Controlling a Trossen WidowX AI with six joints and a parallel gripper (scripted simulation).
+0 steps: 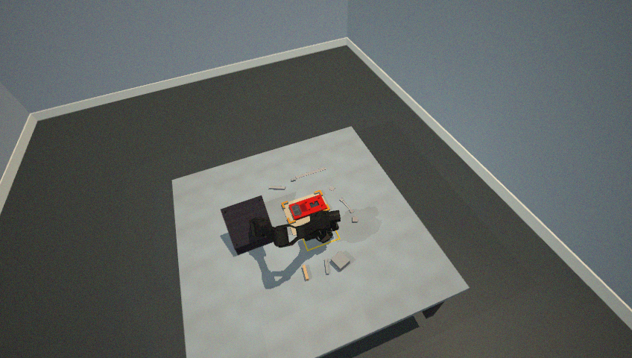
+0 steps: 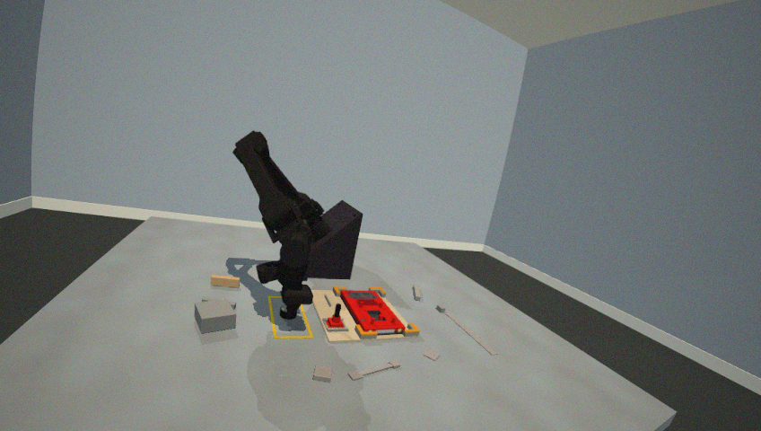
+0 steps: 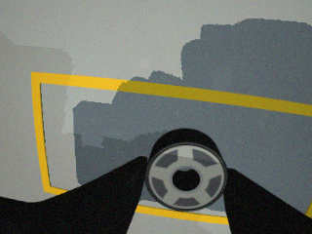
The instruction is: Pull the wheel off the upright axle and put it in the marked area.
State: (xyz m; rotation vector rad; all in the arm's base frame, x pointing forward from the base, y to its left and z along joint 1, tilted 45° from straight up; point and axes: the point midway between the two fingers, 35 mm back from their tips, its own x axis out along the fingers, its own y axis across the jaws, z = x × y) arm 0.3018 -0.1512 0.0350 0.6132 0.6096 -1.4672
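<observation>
Now: the wheel right at my gripper tip. Round my gripper tip: tan block: 160 mm to the right, 140 mm behind; black axle: 110 mm to the left, 50 mm ahead, 30 mm above; grey block: 170 mm to the right, 40 mm ahead, 10 mm above.
</observation>
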